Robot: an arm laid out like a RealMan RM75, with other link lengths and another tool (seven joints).
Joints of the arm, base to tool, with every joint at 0 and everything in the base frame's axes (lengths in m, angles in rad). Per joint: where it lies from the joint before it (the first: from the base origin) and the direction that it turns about. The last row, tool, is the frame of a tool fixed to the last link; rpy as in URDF.
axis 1: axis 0 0 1 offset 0 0 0.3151
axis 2: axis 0 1 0 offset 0 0 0
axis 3: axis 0 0 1 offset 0 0 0.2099
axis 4: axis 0 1 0 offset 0 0 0
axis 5: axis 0 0 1 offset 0 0 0.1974
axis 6: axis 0 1 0 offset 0 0 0
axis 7: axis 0 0 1 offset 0 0 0.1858
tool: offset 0.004 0.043 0.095 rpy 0.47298 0 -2.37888
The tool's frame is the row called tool.
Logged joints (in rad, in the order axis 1, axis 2, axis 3, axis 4, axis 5, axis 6, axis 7), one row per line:
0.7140, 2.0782, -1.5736, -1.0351, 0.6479, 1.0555, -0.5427
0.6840, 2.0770, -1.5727, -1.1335, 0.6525, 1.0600, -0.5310
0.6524, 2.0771, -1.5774, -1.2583, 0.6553, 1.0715, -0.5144
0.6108, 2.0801, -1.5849, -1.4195, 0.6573, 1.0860, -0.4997
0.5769, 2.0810, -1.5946, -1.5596, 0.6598, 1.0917, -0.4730
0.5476, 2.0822, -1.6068, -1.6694, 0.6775, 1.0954, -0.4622
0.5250, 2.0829, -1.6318, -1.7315, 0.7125, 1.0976, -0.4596
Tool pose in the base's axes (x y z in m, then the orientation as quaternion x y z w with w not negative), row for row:
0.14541, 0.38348, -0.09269, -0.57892, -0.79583, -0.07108, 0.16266
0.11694, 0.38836, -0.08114, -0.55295, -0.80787, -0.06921, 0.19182
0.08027, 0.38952, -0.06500, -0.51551, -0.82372, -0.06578, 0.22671
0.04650, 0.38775, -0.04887, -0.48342, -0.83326, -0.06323, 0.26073
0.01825, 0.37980, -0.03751, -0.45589, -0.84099, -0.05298, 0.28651
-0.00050, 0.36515, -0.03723, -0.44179, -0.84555, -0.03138, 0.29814
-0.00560, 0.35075, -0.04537, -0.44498, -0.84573, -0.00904, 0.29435
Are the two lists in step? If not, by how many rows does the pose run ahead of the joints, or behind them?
The pose runs 1 row ahead of the joints: the pose in row i belongs to the joints in row i + 1.
